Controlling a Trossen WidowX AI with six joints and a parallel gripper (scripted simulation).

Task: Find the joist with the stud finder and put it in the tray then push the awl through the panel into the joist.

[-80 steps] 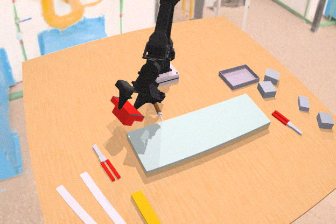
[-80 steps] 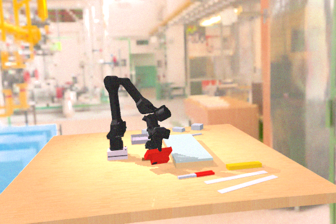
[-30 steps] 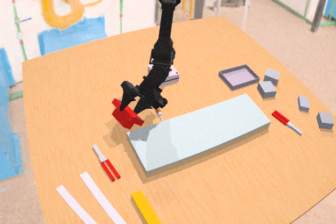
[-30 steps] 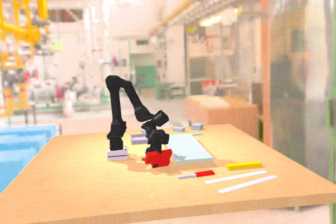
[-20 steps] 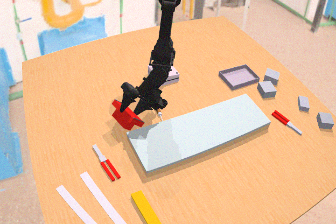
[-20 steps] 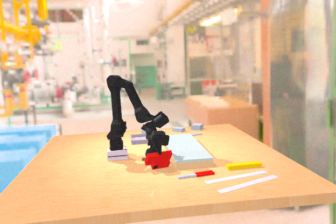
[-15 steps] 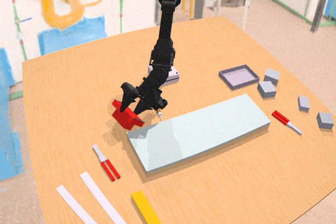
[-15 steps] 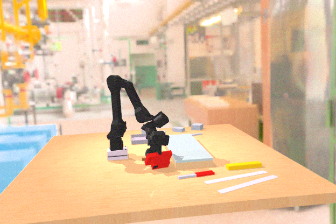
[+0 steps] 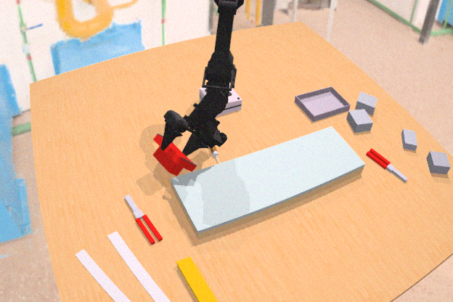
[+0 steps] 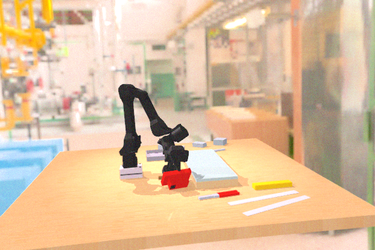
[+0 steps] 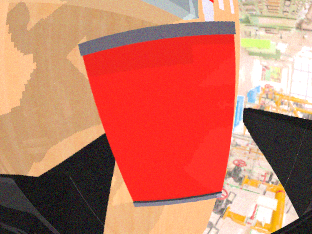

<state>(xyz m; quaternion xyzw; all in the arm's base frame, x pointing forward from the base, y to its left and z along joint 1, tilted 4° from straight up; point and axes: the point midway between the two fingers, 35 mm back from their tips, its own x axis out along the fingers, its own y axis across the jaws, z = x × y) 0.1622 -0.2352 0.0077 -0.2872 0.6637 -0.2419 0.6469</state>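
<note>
My gripper tip is now 10 mm past the red stud finder, 20 mm to the left of it and 20 mm above it. From my gripper tip the other things lie so: awl: 20 mm ahead, 120 mm to the left, 40 mm below; yellow strip: 370 mm ahead, 150 mm to the right, 40 mm below; lilac tray: 30 mm ahead, 560 mm to the left, 30 mm below.
</note>
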